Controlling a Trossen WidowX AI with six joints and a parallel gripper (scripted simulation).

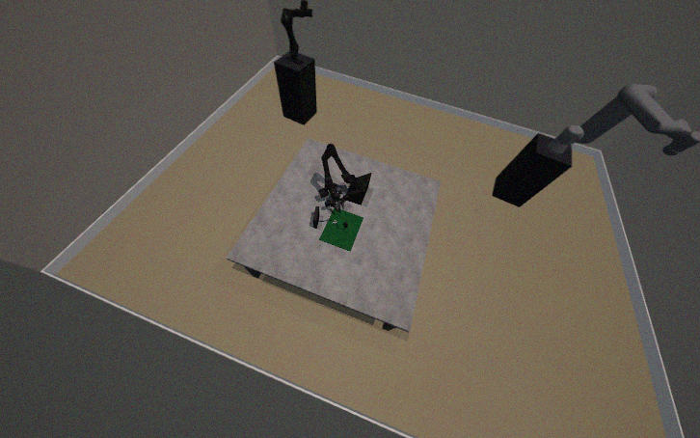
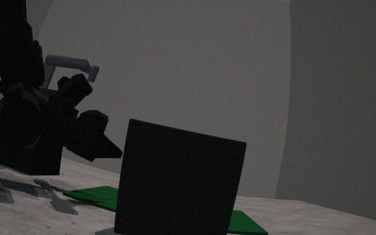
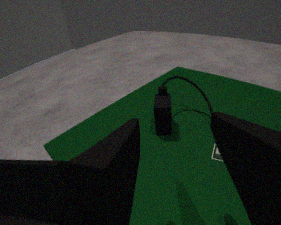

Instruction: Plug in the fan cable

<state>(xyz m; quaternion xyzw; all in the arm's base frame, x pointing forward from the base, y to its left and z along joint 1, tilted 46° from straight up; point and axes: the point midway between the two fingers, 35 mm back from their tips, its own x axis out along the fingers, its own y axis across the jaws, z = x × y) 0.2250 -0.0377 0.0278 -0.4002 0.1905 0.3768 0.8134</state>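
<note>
The dark fan plug lies 60 mm ahead of my gripper tip, 70 mm to the left of it and 60 mm below it. Also, from my gripper tip: green board (90 mm ahead, 60 mm to the left, 100 mm below); then fan header (70 mm ahead, 10 mm to the right, 80 mm below); then fan (130 mm ahead, 130 mm to the right, 20 mm below).
</note>
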